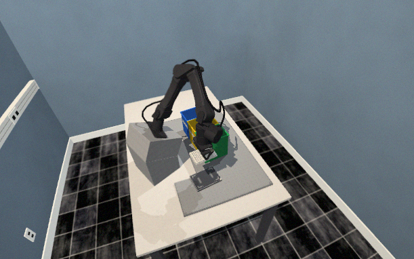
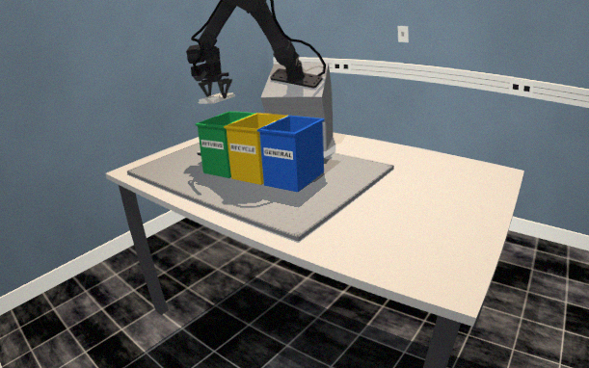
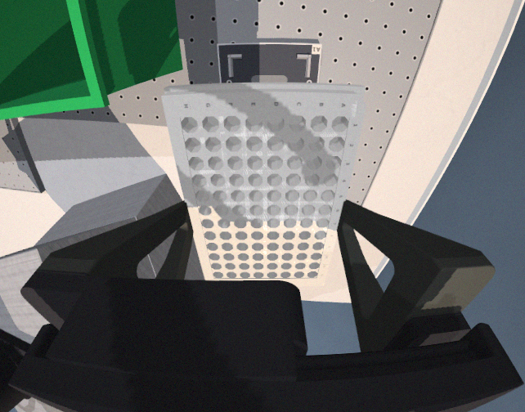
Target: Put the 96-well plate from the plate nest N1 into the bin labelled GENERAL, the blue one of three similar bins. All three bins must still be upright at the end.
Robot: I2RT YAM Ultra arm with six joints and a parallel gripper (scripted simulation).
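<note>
Now: the blue general bin 120 mm ahead of my hand, 430 mm to the left of it and 140 mm below it. Also, from my hand: white 96-well plate: 10 mm below; then dark plate nest N1: 220 mm below; then green returns bin: 130 mm ahead, 170 mm to the left, 140 mm below.
</note>
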